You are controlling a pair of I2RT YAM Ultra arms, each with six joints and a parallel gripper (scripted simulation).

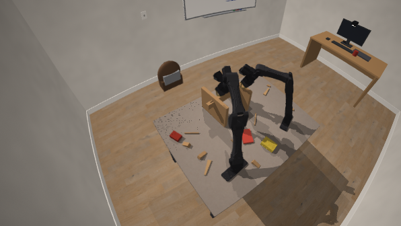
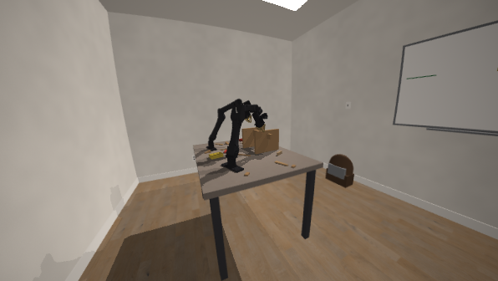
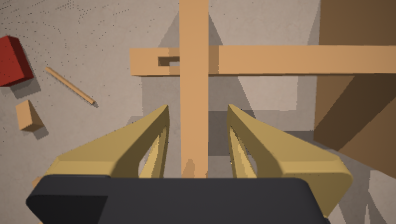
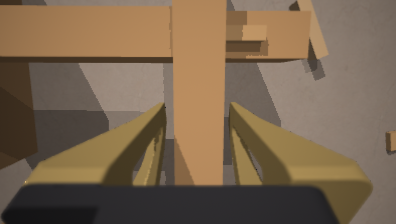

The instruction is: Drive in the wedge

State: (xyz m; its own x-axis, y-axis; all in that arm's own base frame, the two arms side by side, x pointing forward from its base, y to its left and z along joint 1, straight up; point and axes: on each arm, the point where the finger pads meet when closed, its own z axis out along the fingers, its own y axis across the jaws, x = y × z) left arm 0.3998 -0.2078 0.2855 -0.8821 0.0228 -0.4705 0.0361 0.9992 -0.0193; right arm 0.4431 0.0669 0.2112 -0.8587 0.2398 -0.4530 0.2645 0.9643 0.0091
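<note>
My right hand is 13 cm to the right of the rail, 5 cm short of it and 5 cm above it. From my right hand the other things lie so: red block 62 cm to the left, 20 cm below, 7 cm ahead.
</note>
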